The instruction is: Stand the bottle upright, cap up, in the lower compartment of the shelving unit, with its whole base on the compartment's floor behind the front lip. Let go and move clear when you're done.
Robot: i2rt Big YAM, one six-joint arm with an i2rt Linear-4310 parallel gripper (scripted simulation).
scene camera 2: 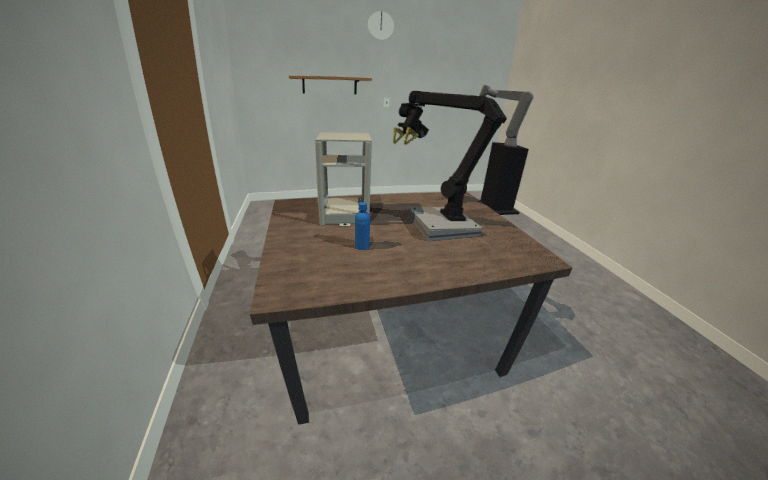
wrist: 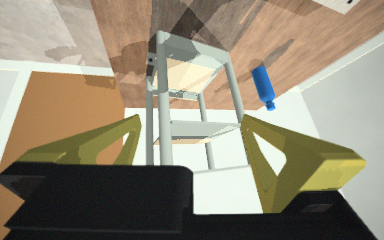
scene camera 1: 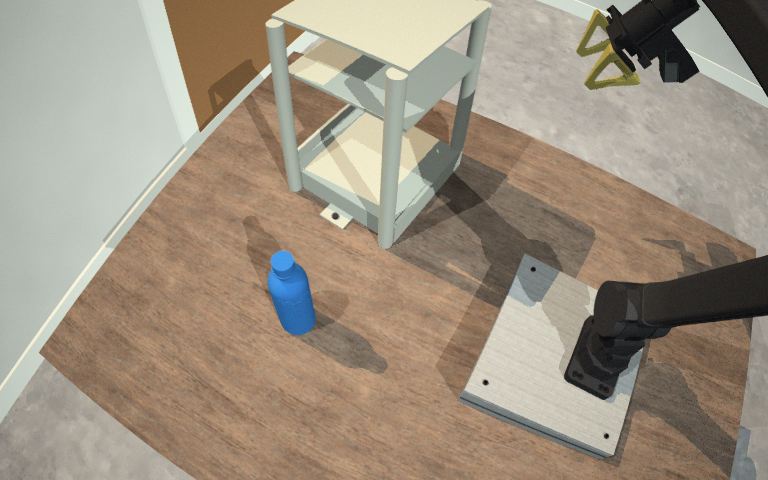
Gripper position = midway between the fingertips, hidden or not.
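Note:
Scene camera 1 shows me a blue bottle (scene camera 1: 290,291), along with a shelving unit (scene camera 1: 352,162) and my gripper (scene camera 1: 582,69). In scene camera 2 I find the shelving unit again (scene camera 2: 342,211). The wrist view has the unit too (wrist: 183,69), and there I also see my gripper (wrist: 191,119).

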